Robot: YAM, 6 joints.
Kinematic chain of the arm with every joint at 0, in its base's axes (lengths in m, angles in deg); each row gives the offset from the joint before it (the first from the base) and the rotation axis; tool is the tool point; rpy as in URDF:
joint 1: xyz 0 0 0.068 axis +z
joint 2: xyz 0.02 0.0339 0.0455 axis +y
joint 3: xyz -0.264 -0.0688 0 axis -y
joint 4: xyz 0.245 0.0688 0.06 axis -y
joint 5: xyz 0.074 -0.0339 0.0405 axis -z
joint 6: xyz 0.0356 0 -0.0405 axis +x
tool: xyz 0 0 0 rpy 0 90 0
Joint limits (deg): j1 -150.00..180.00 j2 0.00..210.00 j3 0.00..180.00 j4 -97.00..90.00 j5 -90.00..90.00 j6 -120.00..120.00
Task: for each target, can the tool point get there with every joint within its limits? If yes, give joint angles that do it. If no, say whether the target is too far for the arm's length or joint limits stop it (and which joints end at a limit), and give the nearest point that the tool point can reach.
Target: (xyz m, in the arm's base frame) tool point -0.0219 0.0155 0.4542
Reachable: yes | joints 137.38 18.93 49.77 14.61 -5.53 -15.65
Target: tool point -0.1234 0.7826 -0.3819
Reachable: no: too far | nearest point -0.0856 0.5427 -0.2196 | short by 0.292 m
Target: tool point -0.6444 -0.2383 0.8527
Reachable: no: too far | nearest point -0.3816 -0.2089 0.5802 | short by 0.380 m
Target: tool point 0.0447 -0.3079 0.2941
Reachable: yes | joints -88.12 83.44 60.92 -9.17 -76.48 -99.91
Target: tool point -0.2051 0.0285 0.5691
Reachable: yes | joints -10.58 22.00 90.27 30.77 15.64 -90.52
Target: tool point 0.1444 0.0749 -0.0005
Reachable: yes | joints 20.63 130.55 38.03 -47.21 -32.79 6.42
